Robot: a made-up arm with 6 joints.
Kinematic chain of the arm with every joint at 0, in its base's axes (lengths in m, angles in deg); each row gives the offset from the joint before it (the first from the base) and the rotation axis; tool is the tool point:
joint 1: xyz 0 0 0.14 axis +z
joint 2: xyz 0 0.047 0 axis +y
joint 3: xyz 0 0 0.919 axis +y
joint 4: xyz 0 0 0.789 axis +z
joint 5: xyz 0 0 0 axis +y
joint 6: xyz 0 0 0.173 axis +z
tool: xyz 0 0 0
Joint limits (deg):
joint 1: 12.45..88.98
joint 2: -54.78..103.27
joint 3: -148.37..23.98
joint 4: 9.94..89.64
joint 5: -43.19..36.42
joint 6: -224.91..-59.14
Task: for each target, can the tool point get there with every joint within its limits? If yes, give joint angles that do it. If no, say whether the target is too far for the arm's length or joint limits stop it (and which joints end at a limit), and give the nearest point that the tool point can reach.
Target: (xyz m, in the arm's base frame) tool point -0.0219 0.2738 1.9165
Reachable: yes | joints 83.18 26.22 -34.51 75.25 2.47 -131.34
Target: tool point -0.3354 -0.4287 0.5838
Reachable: yes | joints 54.54 20.38 -134.92 46.76 -10.30 -170.50
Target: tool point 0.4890 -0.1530 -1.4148
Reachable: no: joint limits stop it (at a limit: joint 1, joint 2, joint 4) | nearest point 0.0072 -0.4856 -0.2424 | short by 1.310 m
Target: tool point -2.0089 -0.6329 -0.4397
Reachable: no: too far | nearest point -1.4266 -0.4494 0.0603 | short by 0.789 m
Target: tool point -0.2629 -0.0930 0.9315
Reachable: yes | joints 19.38 45.64 -123.30 41.09 -24.71 -163.47
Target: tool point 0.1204 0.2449 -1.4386
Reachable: no: joint limits stop it (at a limit: joint 1, joint 2, joint 3, joint 4) | nearest point -0.3785 -0.0161 -0.2136 | short by 1.348 m
